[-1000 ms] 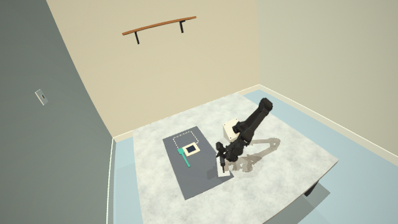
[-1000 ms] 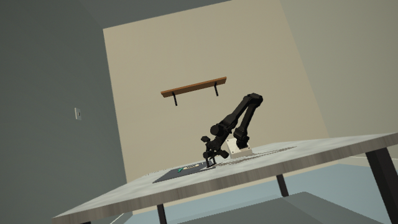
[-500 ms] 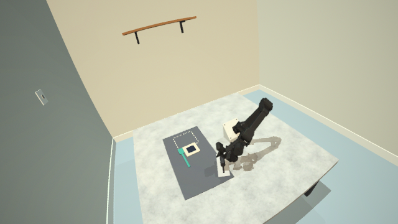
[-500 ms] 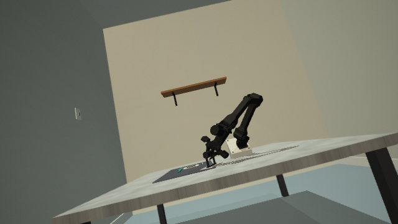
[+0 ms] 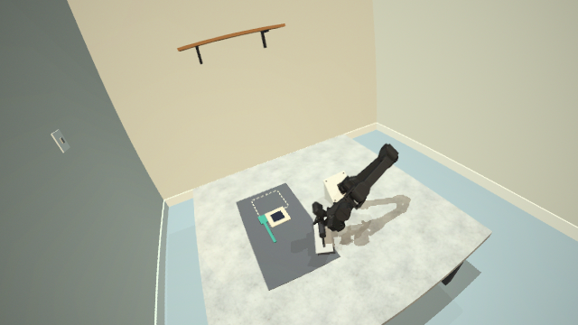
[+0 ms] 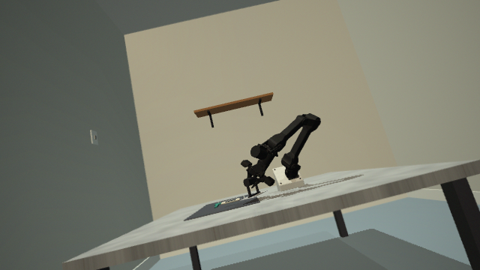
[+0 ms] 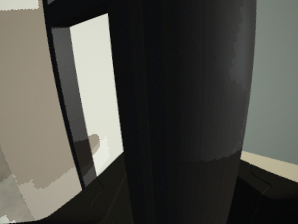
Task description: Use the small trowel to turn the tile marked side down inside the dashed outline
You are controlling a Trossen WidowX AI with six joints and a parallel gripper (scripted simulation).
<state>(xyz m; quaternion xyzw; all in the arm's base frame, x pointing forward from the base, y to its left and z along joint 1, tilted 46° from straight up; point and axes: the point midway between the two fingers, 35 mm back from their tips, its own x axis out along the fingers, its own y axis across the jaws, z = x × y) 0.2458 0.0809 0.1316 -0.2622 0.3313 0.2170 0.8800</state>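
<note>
Right now the dark mat is 170 mm to the right of my gripper tip, 130 mm ahead of it and 90 mm below it. From my gripper tip the other things lie so: teal t-shaped piece 200 mm to the right, 190 mm ahead, 70 mm below; then trowel 20 mm behind, 10 mm to the left, 10 mm below; then tile 230 mm to the right, 110 mm ahead, 70 mm below.
</note>
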